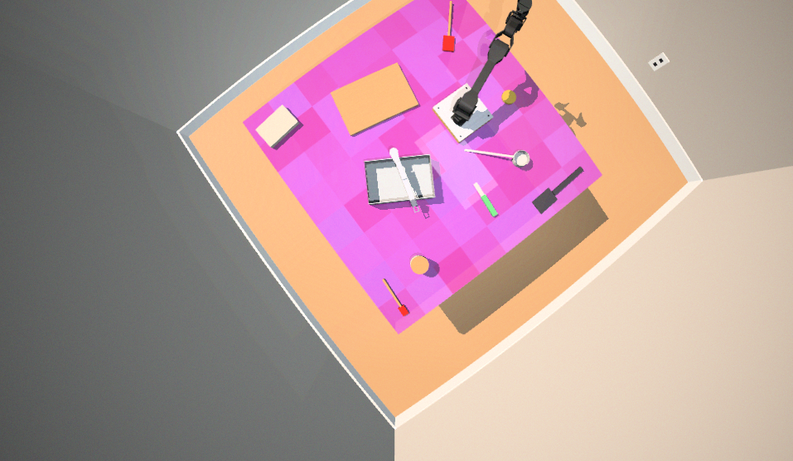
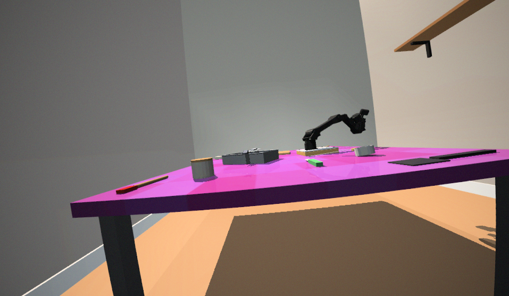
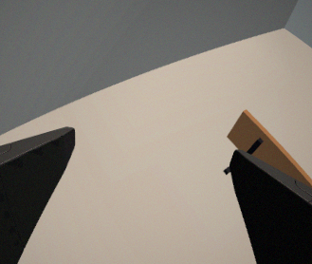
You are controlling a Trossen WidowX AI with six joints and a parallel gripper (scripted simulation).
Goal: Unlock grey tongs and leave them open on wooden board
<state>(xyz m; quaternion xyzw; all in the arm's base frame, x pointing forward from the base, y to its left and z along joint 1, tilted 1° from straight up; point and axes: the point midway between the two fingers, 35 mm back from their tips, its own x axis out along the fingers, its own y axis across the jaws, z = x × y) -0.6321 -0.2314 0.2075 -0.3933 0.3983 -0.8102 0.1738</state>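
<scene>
Right now the roasting tin is 106 cm ahead of my gripper tip, 26 cm to the left of it and 24 cm below it. From my gripper tip the other things lie so: dark spatula 54 cm ahead, 84 cm to the left, 26 cm below; then green-ended tool 83 cm ahead, 60 cm to the left, 26 cm below; then wooden board 86 cm ahead, 11 cm to the right, 26 cm below.
</scene>
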